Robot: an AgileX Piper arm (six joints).
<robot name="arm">
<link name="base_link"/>
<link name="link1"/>
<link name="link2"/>
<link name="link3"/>
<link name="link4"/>
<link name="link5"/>
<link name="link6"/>
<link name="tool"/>
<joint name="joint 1" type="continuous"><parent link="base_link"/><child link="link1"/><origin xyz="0.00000 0.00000 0.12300" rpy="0.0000 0.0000 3.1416"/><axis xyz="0 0 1"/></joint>
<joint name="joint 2" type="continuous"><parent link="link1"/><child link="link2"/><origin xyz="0.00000 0.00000 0.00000" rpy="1.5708 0.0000 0.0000"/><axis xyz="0 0 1"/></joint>
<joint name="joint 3" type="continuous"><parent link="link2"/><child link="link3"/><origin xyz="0.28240 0.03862 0.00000" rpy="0.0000 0.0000 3.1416"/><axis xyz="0 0 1"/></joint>
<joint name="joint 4" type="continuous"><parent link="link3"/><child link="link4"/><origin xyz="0.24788 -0.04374 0.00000" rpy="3.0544 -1.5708 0.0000"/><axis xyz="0 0 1"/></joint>
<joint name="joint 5" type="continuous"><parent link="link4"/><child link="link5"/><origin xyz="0.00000 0.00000 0.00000" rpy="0.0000 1.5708 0.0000"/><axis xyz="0 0 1"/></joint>
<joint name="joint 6" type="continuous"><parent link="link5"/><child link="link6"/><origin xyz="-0.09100 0.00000 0.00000" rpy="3.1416 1.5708 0.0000"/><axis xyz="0 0 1"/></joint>
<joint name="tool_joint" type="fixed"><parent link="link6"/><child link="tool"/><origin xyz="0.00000 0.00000 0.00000" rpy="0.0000 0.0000 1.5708"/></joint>
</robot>
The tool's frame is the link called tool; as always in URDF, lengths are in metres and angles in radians. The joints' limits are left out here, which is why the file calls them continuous.
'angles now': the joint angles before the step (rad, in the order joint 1, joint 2, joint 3, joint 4, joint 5, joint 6). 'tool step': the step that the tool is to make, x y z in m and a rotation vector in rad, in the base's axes. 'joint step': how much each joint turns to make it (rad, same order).
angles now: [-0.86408 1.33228 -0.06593 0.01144 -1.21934 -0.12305]
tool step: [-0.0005 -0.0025 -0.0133 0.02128 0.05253 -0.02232]
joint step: [-0.00011 0.08376 0.01364 0.02267 -0.04782 -0.03274]
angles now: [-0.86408 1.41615 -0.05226 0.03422 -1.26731 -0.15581]
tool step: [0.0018 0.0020 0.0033 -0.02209 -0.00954 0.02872]
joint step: [0.00061 -0.01241 -0.00107 -0.02949 -0.00948 0.00182]
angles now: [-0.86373 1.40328 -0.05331 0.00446 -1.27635 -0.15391]
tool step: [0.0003 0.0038 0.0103 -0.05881 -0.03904 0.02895]
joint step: [0.00033 -0.04492 -0.00041 -0.03011 -0.02476 0.00100]
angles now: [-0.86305 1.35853 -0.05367 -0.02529 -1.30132 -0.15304]
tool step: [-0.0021 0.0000 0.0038 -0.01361 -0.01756 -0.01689]
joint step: [-0.00032 -0.02132 -0.00010 0.01755 -0.00031 -0.00176]
